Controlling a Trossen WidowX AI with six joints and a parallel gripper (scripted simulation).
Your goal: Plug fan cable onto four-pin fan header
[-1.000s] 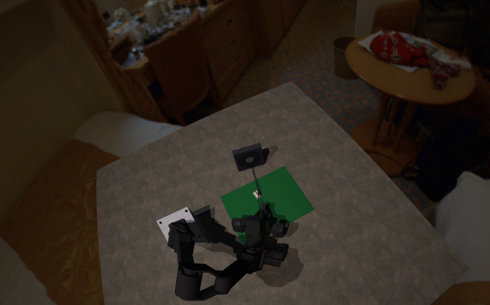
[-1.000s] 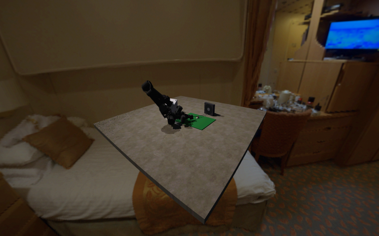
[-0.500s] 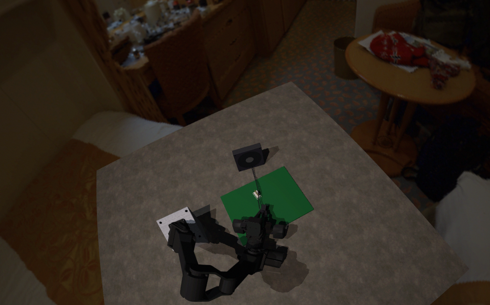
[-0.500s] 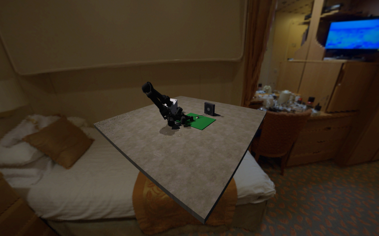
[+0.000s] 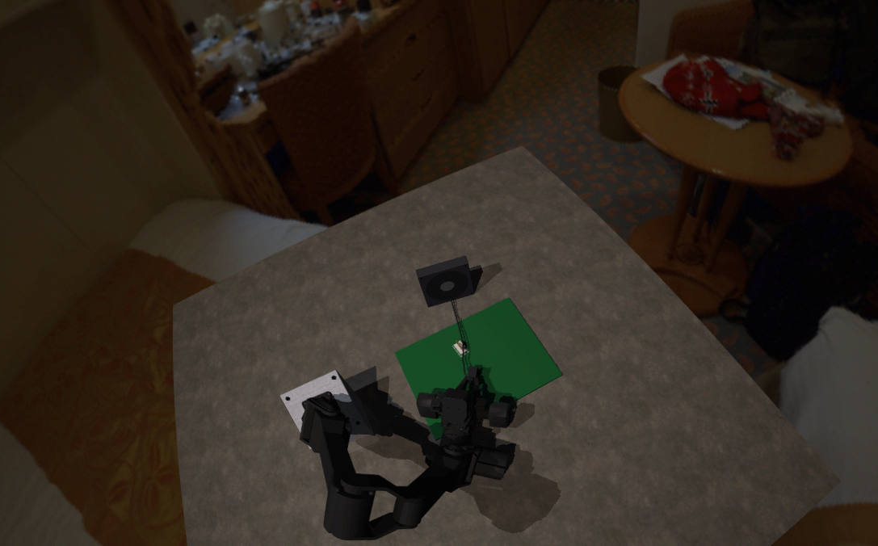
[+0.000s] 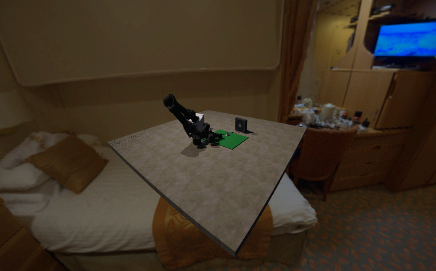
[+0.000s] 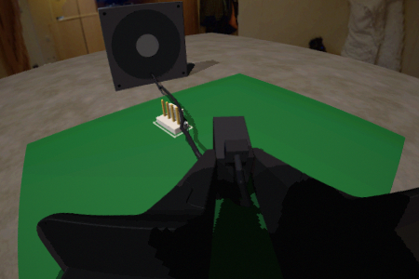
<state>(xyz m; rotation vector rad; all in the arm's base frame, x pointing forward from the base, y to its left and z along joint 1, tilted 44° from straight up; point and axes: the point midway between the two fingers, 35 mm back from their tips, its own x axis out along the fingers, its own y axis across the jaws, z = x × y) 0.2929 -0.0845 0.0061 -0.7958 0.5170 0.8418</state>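
My gripper tip is 10 mm to the right of the black plug and 10 mm above it. Round my gripper tip: white four-pin header: 90 mm to the left, 40 mm below, 10 mm ahead; black fan: 230 mm to the left, 50 mm ahead, 20 mm above; green board: 50 mm below, 40 mm to the left, 20 mm ahead.
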